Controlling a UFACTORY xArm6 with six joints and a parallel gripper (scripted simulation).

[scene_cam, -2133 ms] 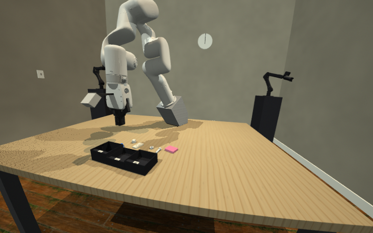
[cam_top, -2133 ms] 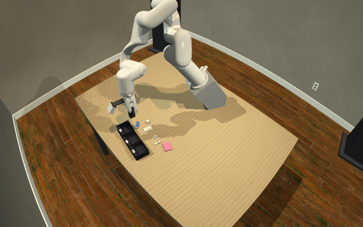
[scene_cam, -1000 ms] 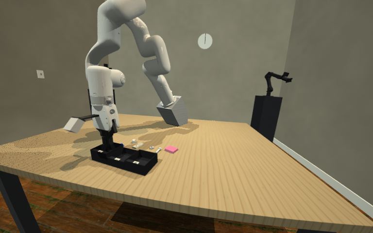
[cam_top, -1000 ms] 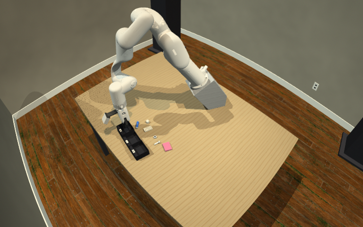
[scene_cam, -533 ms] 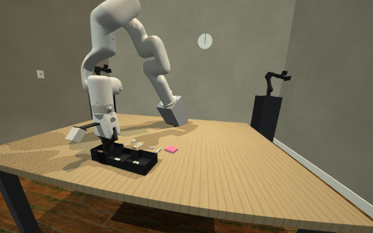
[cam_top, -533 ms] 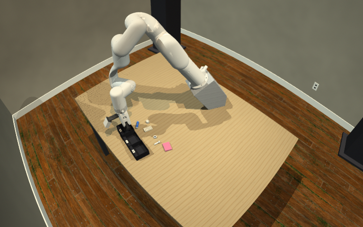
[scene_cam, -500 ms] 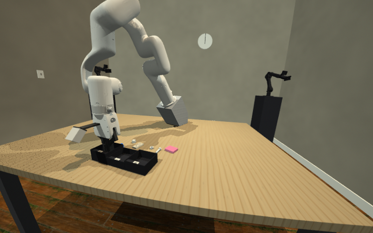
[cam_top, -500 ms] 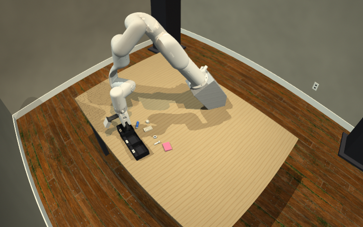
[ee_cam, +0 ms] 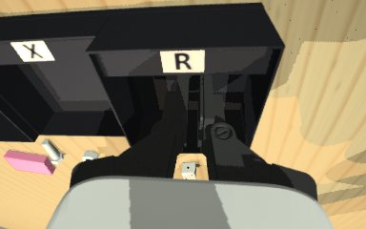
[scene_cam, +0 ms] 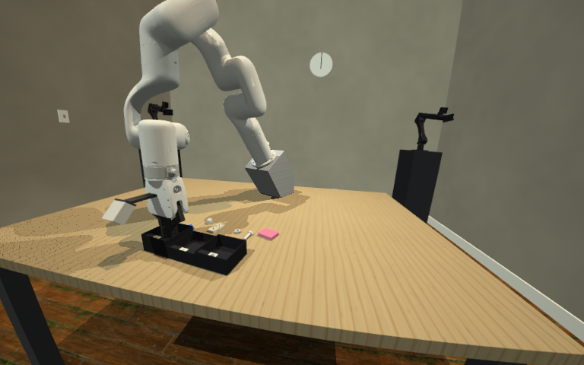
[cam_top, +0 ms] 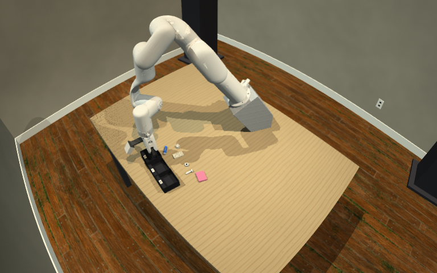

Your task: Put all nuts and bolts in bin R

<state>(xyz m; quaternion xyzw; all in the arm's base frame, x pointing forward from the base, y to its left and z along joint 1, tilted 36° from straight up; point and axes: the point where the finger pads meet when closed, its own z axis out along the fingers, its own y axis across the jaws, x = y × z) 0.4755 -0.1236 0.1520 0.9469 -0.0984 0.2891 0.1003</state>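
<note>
Now: the black bin marked R 3 cm ahead of my hand, 8 cm to the left of it and 1 cm below it. Round my hand: white domino (10 cm behind, 8 cm to the left, 3 cm below); white die (14 cm behind, 4 cm to the left, 3 cm below); blue battery (7 cm behind, 1 cm to the left, 3 cm below).
</note>
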